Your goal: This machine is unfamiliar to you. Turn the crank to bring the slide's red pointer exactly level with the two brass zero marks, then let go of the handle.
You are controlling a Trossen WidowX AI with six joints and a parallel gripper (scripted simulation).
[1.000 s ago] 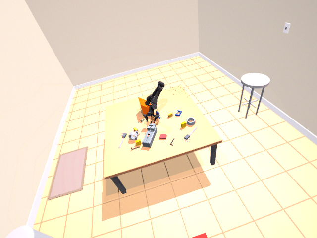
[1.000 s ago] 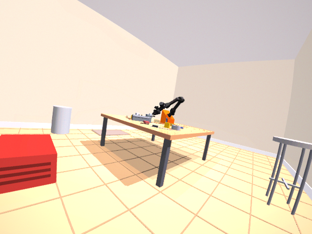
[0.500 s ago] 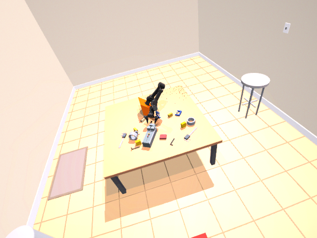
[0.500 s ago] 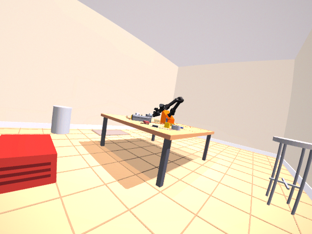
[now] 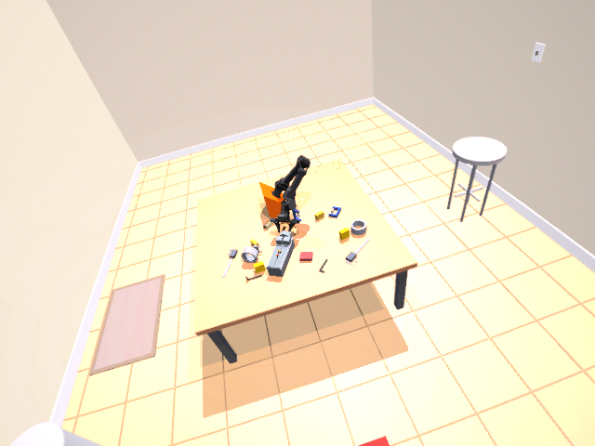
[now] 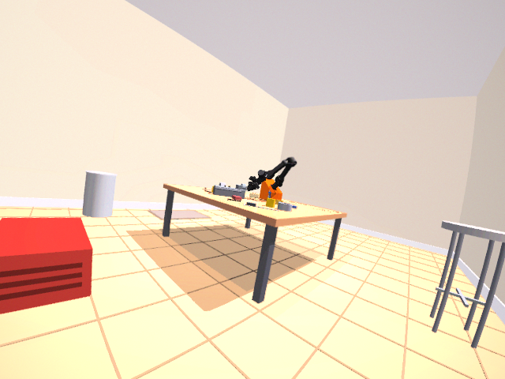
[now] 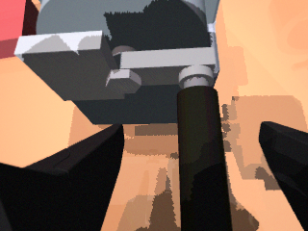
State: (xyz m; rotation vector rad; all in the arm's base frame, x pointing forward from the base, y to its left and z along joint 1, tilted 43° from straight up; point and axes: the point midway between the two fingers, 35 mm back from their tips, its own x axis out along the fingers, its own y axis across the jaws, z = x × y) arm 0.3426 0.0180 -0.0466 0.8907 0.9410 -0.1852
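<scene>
The dark crank handle is 20 mm behind my gripper tip, 10 mm to the left of it and 20 mm above it. From my gripper tip the other things lie so: red pointer 190 mm ahead, 80 mm to the right, 10 mm above; red block 200 mm ahead, 90 mm to the left, 60 mm below.
</scene>
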